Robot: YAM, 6 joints.
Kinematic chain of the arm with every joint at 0, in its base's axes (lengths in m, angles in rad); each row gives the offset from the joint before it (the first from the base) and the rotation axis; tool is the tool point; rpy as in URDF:
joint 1: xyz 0 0 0.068 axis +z
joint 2: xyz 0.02 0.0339 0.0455 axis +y
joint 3: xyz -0.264 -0.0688 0 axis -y
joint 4: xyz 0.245 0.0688 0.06 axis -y
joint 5: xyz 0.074 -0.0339 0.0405 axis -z
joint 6: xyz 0.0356 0 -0.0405 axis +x
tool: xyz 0 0 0 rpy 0 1.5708 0
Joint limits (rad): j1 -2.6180..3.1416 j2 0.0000..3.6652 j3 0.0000..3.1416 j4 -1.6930..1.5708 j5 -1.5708..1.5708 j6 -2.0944..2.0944
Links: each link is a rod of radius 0.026 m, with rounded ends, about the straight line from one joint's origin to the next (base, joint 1, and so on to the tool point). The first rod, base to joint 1, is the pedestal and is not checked.
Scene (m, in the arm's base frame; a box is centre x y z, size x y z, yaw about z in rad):
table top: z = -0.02
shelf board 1: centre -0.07 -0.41 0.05 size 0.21 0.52 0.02 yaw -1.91
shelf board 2: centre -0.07 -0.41 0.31 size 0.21 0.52 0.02 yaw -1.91
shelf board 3: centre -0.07 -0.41 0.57 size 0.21 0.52 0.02 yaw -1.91
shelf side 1: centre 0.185 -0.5 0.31 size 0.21 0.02 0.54 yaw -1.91
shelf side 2: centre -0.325 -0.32 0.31 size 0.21 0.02 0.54 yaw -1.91
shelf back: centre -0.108 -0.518 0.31 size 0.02 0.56 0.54 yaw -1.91
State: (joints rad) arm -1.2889 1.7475 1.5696 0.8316 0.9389 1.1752
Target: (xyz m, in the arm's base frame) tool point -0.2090 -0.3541 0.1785
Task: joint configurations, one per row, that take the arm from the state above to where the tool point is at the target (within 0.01 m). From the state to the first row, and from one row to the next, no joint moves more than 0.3 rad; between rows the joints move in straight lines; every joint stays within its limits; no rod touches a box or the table.
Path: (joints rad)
1: -1.4119 1.4897 1.4655 0.8994 0.7800 1.3284
2: -1.5348 1.2318 1.3614 0.9672 0.6211 1.4816
3: -1.6578 0.9740 1.2573 1.0350 0.4623 1.6348
4: -1.7808 0.7162 1.1532 1.1029 0.3034 1.7880
5: -1.9037 0.4584 1.0491 1.1707 0.1445 1.9412
6: -2.0267 0.2005 0.9450 1.2385 -0.0144 2.0944
7: -2.0490 0.4065 0.8107 1.1396 0.2360 1.9106
8: -2.0712 0.6125 0.6764 1.0406 0.4864 1.7267
9: -2.0935 0.8185 0.5421 0.9417 0.7367 1.5429
10: -2.1157 1.0245 0.4077 0.8428 0.9871 1.3590
11: -2.1380 1.2305 0.2734 0.7439 1.2375 1.1752
12: -2.1021 1.4784 0.5321 0.7380 1.1624 1.1752
13: -2.0663 1.7263 0.7907 0.7321 1.0873 1.1752
14: -2.0305 1.9741 1.0494 0.7262 1.0122 1.1752

